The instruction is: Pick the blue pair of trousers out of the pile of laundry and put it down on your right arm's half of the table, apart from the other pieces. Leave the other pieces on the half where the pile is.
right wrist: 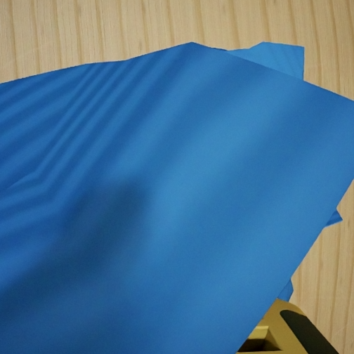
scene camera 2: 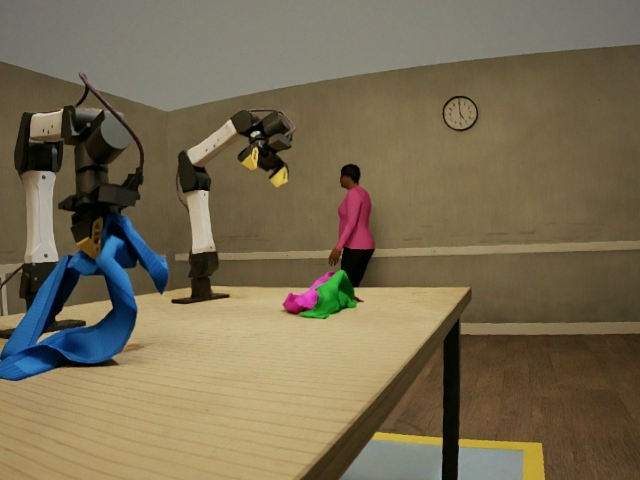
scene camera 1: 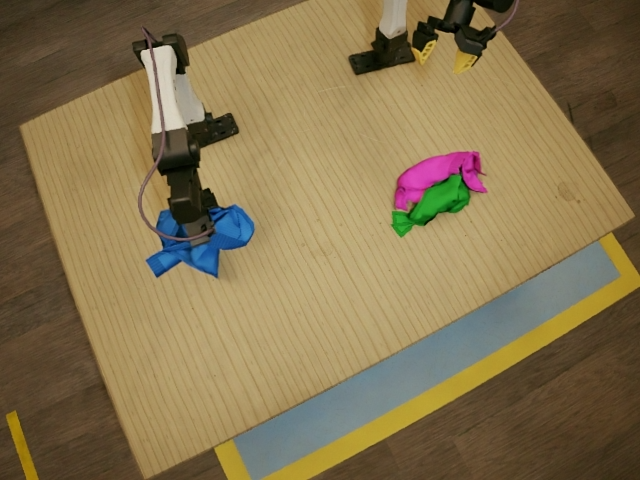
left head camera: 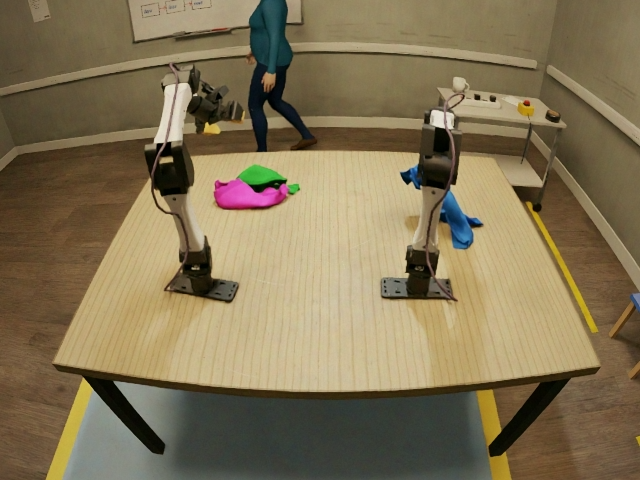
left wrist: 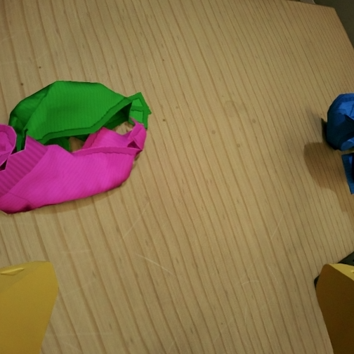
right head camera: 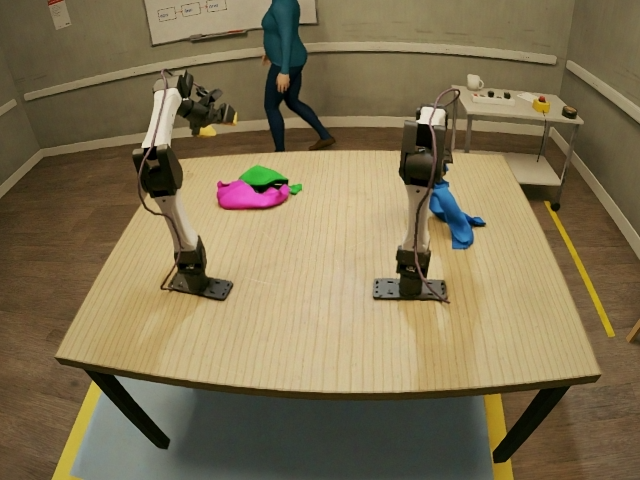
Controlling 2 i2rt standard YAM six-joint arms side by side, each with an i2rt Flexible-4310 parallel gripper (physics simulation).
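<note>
The blue trousers (left head camera: 457,222) (right head camera: 450,209) (scene camera 1: 232,227) (scene camera 2: 124,294) (left wrist: 341,122) (right wrist: 175,175) hang bunched from my right gripper (scene camera 2: 97,249), which is shut on them above the right arm's half of the table. Their lower legs touch or nearly touch the table in scene camera 2. They fill most of the right wrist view. A magenta piece (left head camera: 248,196) (right head camera: 250,197) (scene camera 1: 429,173) (scene camera 2: 302,301) (left wrist: 75,172) and a green piece (left head camera: 261,175) (right head camera: 263,176) (scene camera 1: 442,200) (scene camera 2: 333,297) (left wrist: 72,107) lie together on the left arm's half, apart from the blue trousers. My left gripper (left head camera: 226,122) (right head camera: 221,125) (scene camera 1: 443,60) (scene camera 2: 264,169) is open and empty, raised above the table.
The wooden table (left head camera: 320,330) (right head camera: 320,330) (scene camera 1: 320,310) bears both arm bases. A trolley (left head camera: 555,149) with a cup (left head camera: 459,84) stands beyond the table at the right of the left head camera. A person in teal (left head camera: 271,46) is behind the table; another in pink (scene camera 2: 356,217) shows in scene camera 2.
</note>
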